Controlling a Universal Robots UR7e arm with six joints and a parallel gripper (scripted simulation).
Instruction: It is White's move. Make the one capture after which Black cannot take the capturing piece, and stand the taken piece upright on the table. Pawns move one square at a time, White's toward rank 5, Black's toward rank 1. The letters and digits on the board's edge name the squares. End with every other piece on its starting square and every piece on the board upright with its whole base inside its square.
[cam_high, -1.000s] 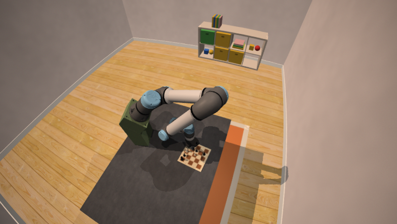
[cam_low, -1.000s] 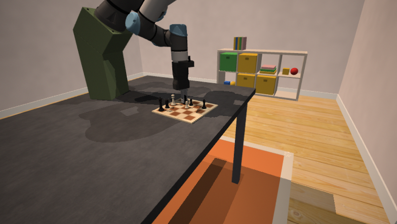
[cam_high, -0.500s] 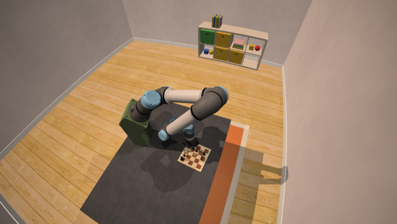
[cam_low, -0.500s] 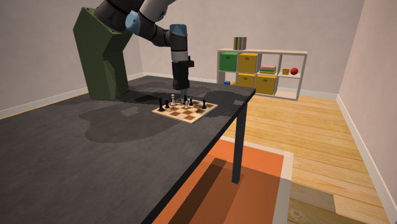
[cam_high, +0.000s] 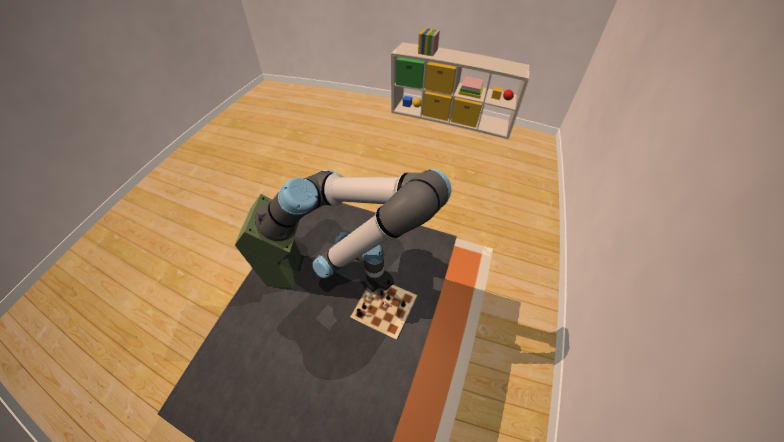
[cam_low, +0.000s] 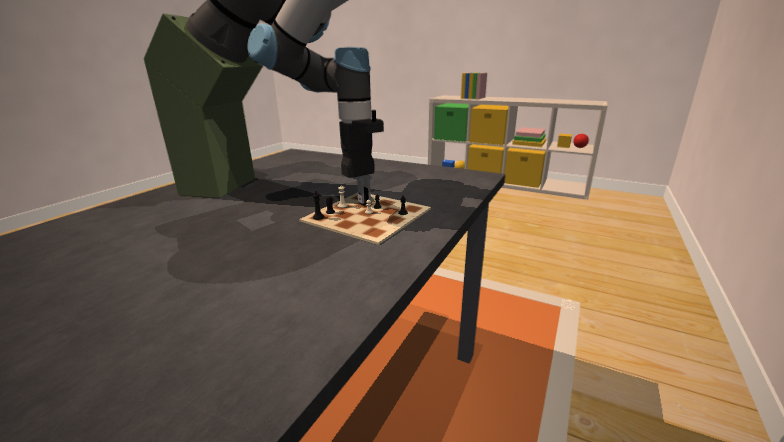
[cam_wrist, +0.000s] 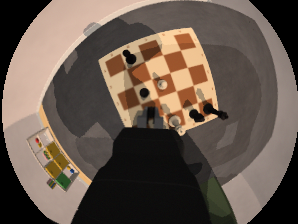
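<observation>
Now: the small white pawn 40 mm to the right of my hand, 40 mm ahead of it and 10 mm below it. The rest, counted from my hand: small chessboard 40 mm to the right, 40 mm ahead, 30 mm below.
</observation>
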